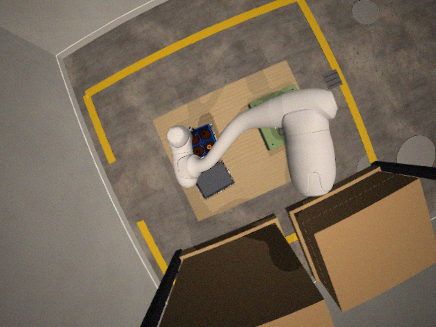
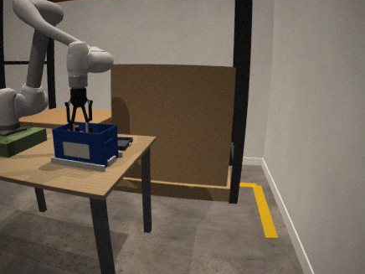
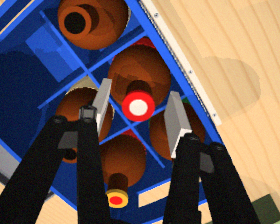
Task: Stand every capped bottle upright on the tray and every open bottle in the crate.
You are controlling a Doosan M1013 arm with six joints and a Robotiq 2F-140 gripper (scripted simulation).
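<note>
Now: hand 90 mm above the blue crate, 40 mm to the right of it and 10 mm past it. Round my hand: grey tray: 320 mm to the left, 160 mm below, 60 mm behind; brown capped bottle: 100 mm behind, 80 mm to the left, 80 mm below; uncapped bottle: 90 mm ahead, 80 mm below, 10 mm to the left.
</note>
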